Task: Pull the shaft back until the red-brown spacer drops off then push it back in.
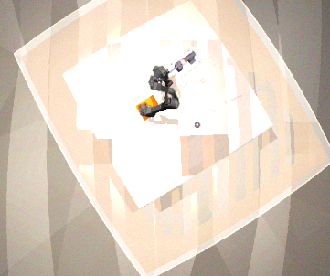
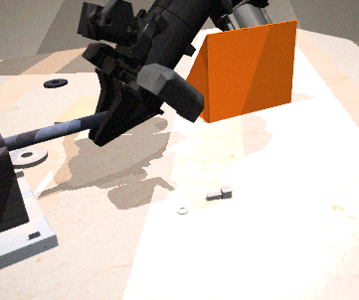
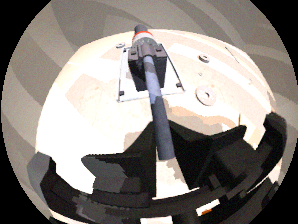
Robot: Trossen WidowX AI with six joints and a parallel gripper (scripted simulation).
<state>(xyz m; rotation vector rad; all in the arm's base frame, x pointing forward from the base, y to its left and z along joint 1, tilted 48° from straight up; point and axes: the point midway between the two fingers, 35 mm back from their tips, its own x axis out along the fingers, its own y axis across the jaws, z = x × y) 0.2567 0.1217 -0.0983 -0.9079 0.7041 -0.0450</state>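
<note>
The blue-grey shaft is 60 mm ahead of my gripper tip, 20 mm to the left of it and 20 mm above it. From my gripper tip the other things lie so: red-brown spacer 160 mm ahead, 40 mm to the left, 20 mm above; small grey bolt 120 mm behind, 80 mm to the left, 50 mm below; pale washer 110 mm to the right, 90 mm ahead, 50 mm below.
</note>
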